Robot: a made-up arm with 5 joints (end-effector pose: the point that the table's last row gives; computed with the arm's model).
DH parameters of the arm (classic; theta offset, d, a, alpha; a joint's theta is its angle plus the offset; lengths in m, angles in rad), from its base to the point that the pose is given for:
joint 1: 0 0.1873 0 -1.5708
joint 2: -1.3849 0 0.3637 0
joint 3: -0.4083 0 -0.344 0
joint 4: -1.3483 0 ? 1.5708
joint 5: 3.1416 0.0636 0 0
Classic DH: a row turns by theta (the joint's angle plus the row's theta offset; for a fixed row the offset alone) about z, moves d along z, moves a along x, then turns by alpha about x.
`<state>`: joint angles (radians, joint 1 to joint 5).
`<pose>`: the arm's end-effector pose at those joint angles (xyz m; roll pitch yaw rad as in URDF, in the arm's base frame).
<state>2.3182 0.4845 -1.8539 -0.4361 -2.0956</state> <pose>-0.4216 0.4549 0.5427 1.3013 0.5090 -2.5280</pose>
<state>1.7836 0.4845 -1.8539 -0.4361 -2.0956</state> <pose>-0.1310 0.6062 0.5427 1.3013 0.5090 -3.0626</pose>
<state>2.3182 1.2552 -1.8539 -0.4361 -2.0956</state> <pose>-0.4707 0.5079 0.0103 2.1724 0.4453 -2.1067</pose>
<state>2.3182 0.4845 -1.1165 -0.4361 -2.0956</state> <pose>-0.3841 0.4145 0.2594 2.1369 0.4545 -2.1221</pose>
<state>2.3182 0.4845 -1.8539 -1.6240 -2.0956</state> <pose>-0.3603 0.3888 0.5498 0.1286 0.0741 -2.9142</pose>
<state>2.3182 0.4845 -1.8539 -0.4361 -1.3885</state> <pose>-0.4216 0.4549 0.5427 1.3324 -0.1773 -2.3514</pose>
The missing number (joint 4, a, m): -0.0498
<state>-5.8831 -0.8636 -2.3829 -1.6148 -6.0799</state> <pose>-0.3630 -0.1535 0.7377 2.2095 1.3195 -0.5472</pose>
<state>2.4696 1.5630 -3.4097 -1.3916 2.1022</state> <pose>-0.4730 0.3763 0.3458 0.0834 -0.0489 1.4282</pose>
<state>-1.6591 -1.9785 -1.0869 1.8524 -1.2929</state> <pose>0.0289 0.3266 0.4720 1.9417 -0.2599 -0.1879</pose>
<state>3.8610 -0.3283 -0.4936 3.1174 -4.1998</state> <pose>-0.1242 -0.1088 0.3793 0.7774 -0.3760 2.6473</pose>
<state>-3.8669 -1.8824 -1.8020 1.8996 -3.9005</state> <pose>0.4097 -0.3632 0.4520 -1.2650 0.7882 1.0657</pose>
